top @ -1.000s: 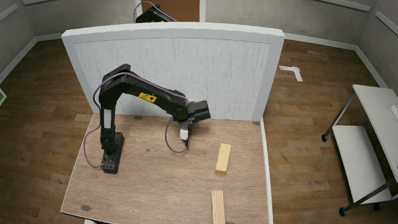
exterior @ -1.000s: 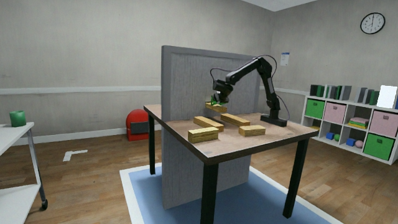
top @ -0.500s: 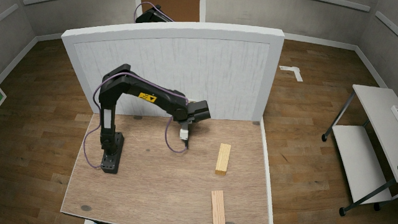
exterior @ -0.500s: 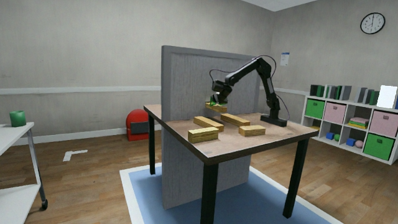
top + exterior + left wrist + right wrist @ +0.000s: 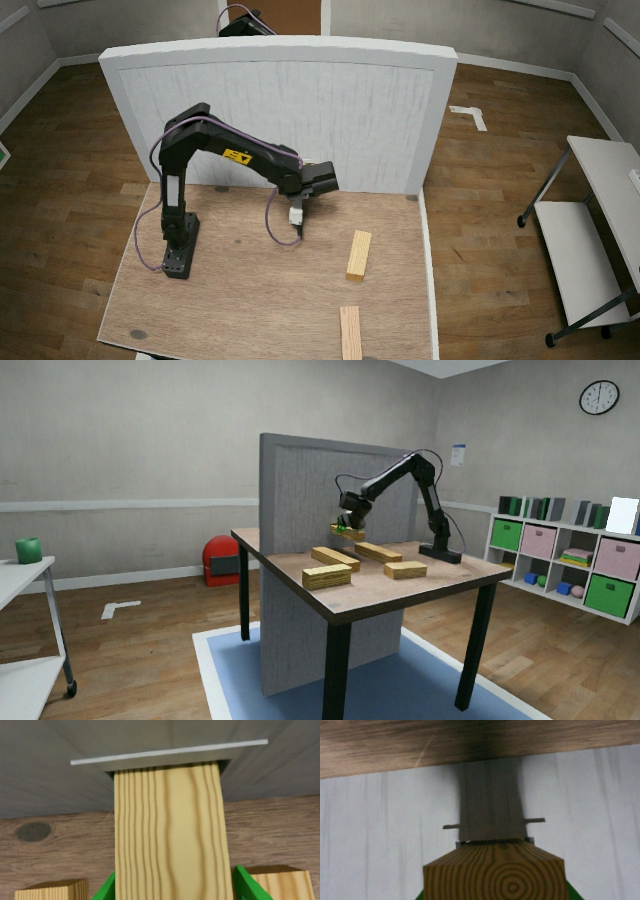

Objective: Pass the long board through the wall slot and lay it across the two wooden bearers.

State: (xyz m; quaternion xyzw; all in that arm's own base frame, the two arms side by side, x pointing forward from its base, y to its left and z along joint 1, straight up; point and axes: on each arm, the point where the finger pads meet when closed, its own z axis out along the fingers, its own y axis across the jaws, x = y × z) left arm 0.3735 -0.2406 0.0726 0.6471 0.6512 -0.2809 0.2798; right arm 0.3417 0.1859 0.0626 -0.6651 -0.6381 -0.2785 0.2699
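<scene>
The long board is 40 mm to the right of my left hand.
</scene>
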